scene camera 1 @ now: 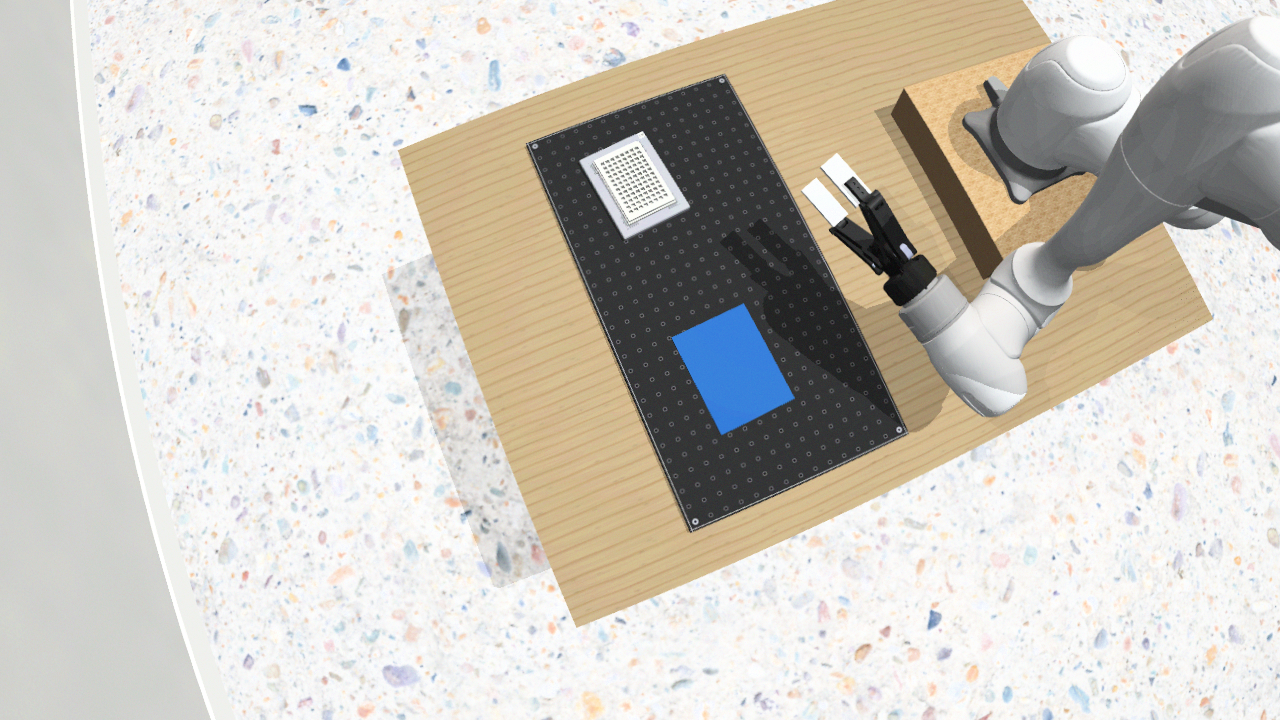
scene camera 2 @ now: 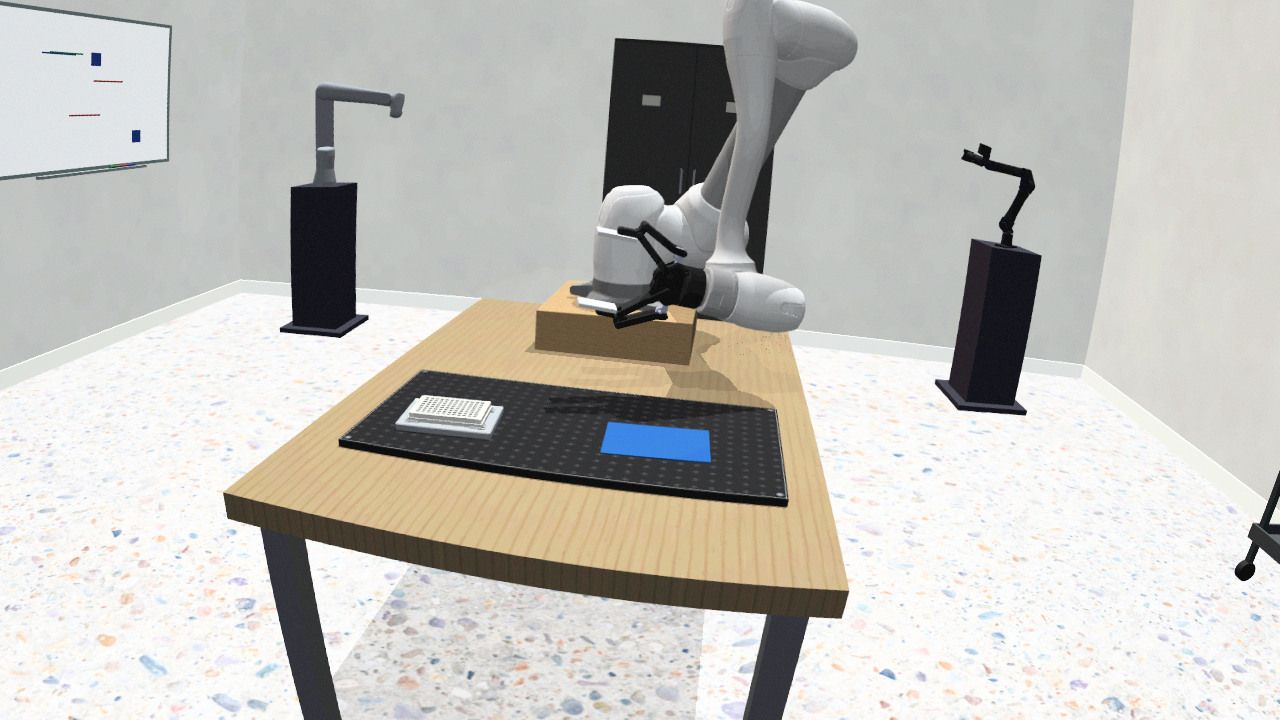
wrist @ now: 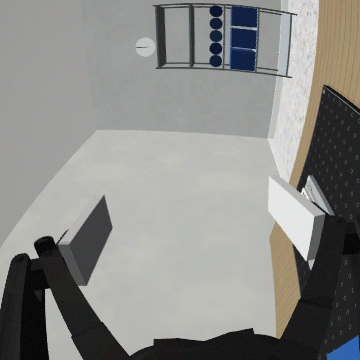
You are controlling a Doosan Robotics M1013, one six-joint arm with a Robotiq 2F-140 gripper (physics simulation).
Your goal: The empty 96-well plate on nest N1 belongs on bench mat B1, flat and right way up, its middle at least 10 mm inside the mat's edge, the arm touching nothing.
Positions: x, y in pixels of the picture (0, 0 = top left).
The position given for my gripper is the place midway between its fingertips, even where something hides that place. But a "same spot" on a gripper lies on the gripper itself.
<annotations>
My gripper shows in scene camera 1, in scene camera 2 and in the wrist view (188, 203). The same spot on my gripper: (scene camera 1: 885, 228) is (scene camera 2: 662, 237).
</annotations>
